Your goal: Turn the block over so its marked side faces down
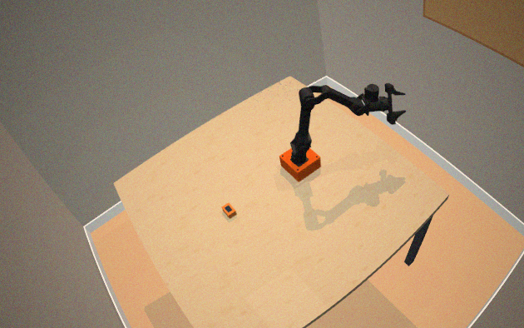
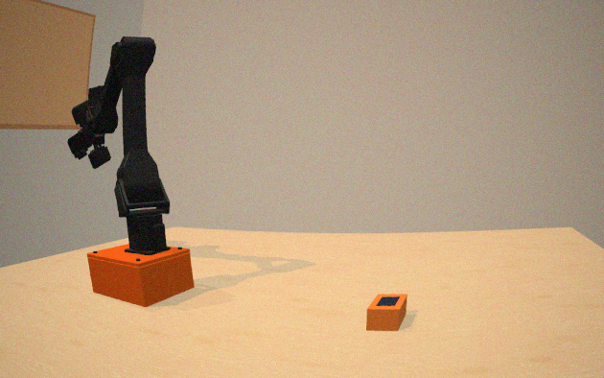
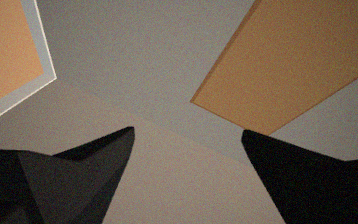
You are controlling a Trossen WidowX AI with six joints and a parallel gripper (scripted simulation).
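The block lies 870 mm ahead of my gripper tip, 320 mm to the right of it and 280 mm below it.
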